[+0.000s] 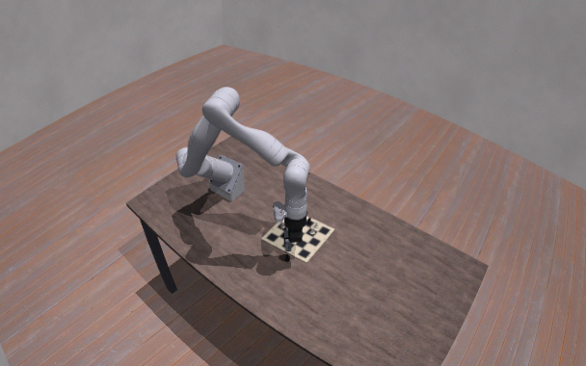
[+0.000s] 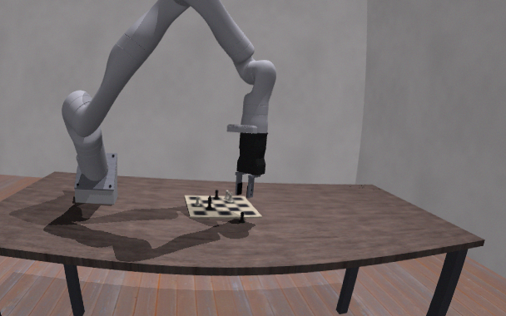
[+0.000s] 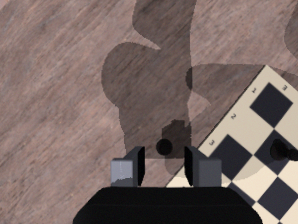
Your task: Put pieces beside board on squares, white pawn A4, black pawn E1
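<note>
The chessboard is 13 cm to the left of my hand, 9 cm below it and 6 cm behind it.
</note>
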